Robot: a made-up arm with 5 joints.
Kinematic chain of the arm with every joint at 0, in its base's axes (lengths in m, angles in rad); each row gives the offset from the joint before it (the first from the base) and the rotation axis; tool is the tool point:
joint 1: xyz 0 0 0.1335 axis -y
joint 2: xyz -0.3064 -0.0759 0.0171 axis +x
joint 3: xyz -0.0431 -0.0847 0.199 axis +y
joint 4: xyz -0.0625 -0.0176 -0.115 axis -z
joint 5: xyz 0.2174 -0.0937 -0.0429 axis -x
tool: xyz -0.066 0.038 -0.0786
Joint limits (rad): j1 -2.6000..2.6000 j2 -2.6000..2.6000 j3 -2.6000..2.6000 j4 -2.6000..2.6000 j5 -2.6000..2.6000
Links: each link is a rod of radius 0.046 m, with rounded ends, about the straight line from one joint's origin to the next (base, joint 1, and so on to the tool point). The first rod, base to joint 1, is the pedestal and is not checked.
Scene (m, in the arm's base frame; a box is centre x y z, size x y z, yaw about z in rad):
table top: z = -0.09
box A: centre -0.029 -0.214 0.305 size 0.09 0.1 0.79 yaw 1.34
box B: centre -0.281 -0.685 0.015 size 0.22 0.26 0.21 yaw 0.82
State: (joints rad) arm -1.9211 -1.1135 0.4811 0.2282 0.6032
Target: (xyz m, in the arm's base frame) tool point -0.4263 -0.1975 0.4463
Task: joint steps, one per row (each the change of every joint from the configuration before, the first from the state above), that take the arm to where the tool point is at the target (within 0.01 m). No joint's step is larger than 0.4 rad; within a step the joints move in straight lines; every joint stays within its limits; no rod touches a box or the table.
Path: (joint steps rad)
1: 0.2885 -0.2477 0.1513 0.1768 0.3328
2: 0.2885 -0.2478 0.1512 0.1767 0.3328
3: 0.2885 -0.2478 0.1513 0.1768 0.3328
4: 0.2885 -0.2477 0.1513 0.1767 0.3328
5: 0.2885 -0.2477 0.1513 0.1768 0.3328
6: 0.2885 -0.2478 0.1512 0.1767 0.3328
7: -0.0814 0.3053 -0.0370 -0.2575 -0.3855
8: -0.0814 0.3052 -0.0370 -0.2574 -0.3856
9: -0.0814 0.3053 -0.0371 -0.2575 -0.3855
10: -0.0814 0.3053 -0.0370 -0.2575 -0.3855
11: -0.0814 0.3053 -0.0370 -0.2575 -0.3855
12: 0.2765 0.1323 -0.2197 -0.0270 -0.2557

